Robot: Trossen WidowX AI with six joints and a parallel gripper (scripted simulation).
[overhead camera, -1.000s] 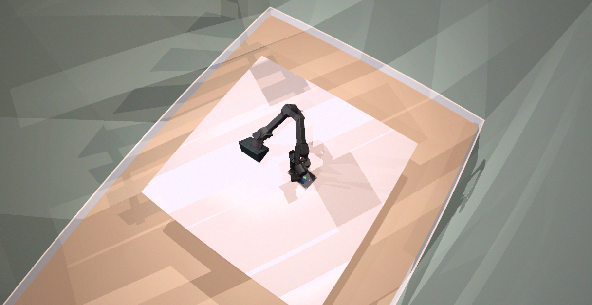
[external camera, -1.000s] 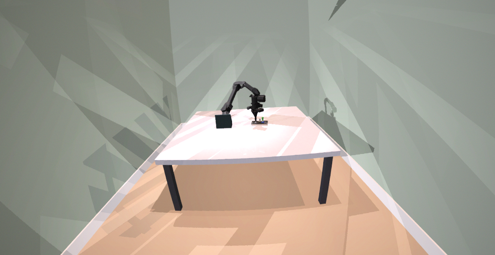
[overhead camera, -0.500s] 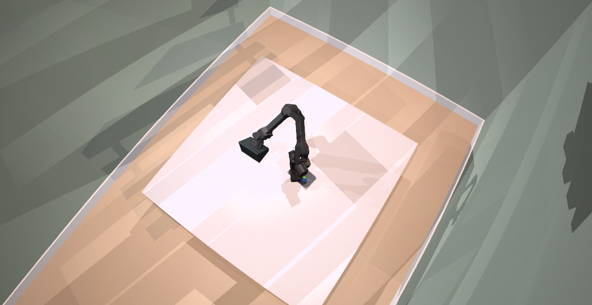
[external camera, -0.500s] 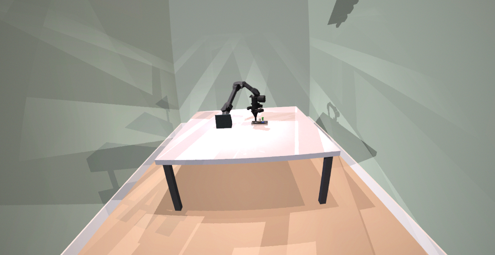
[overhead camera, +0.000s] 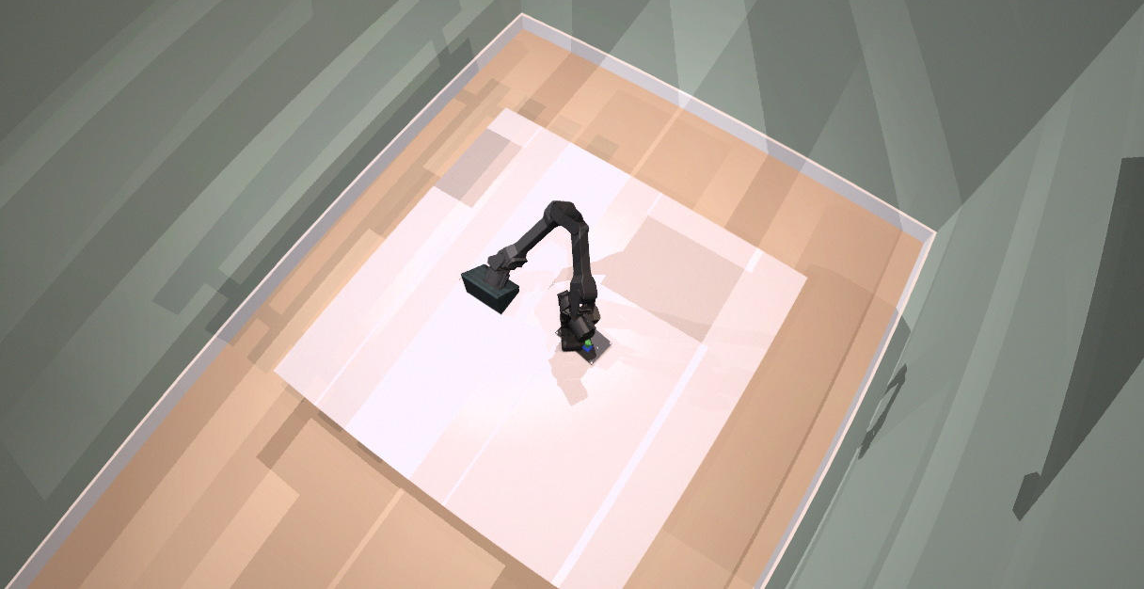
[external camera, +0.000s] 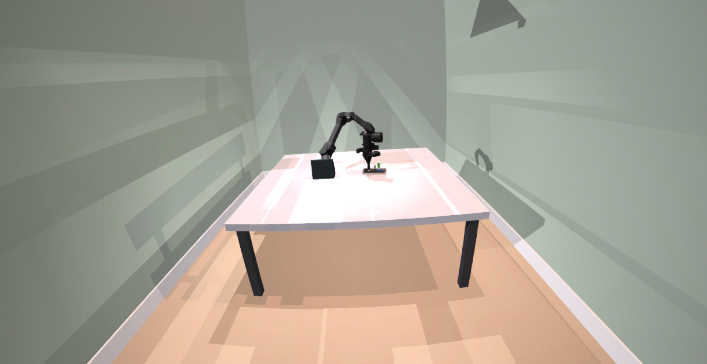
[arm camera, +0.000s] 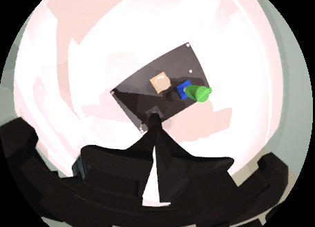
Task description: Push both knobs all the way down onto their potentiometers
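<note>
My gripper tip is 2 cm above the black knob. From my gripper tip the other things lie so: grey part: 3 cm below; then green knob: 7 cm ahead, 1 cm to the right, 1 cm below.
</note>
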